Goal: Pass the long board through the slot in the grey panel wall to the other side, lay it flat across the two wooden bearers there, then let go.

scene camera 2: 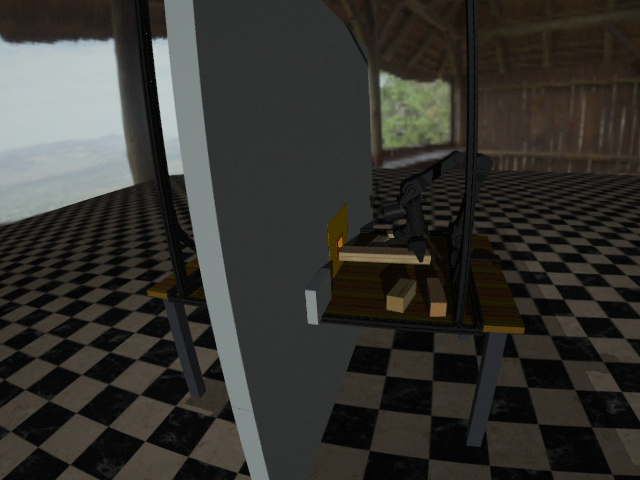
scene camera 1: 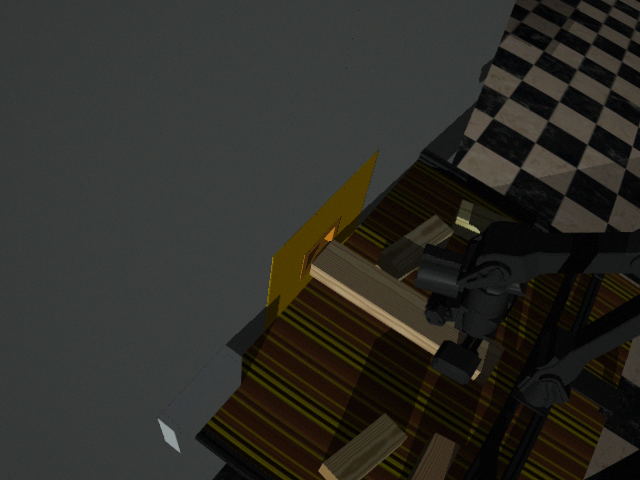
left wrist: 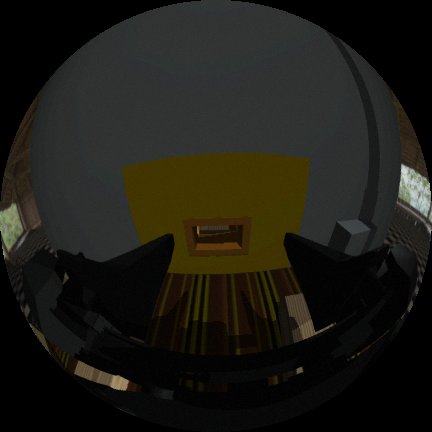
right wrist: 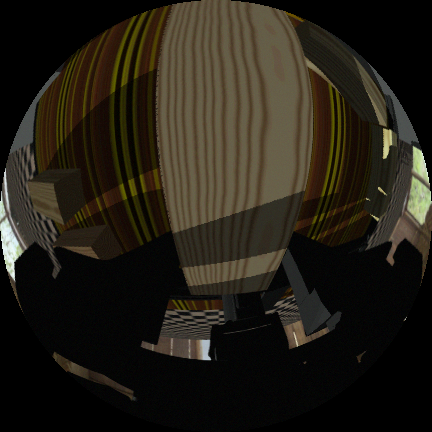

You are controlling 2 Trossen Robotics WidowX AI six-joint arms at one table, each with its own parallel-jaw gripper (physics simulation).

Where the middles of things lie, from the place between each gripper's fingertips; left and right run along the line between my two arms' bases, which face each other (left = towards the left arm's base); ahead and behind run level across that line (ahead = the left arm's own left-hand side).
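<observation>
The slot (left wrist: 221,242) is 320 mm to the left of my right hand, 10 mm behind it and 40 mm above it. The grey block (scene camera 1: 199,401) sits 330 mm to the left of my right hand and 320 mm behind it. Going by their middles, the slot is the nearest to my right hand of the things named here.
The slot is 120 mm to the right of my left hand, 10 mm ahead of it and 60 mm below it, while the grey block is 110 mm to the right of my left hand, 290 mm behind it and 100 mm below it. Going by their middles, the slot is the nearest to my left hand of the things named here.
</observation>
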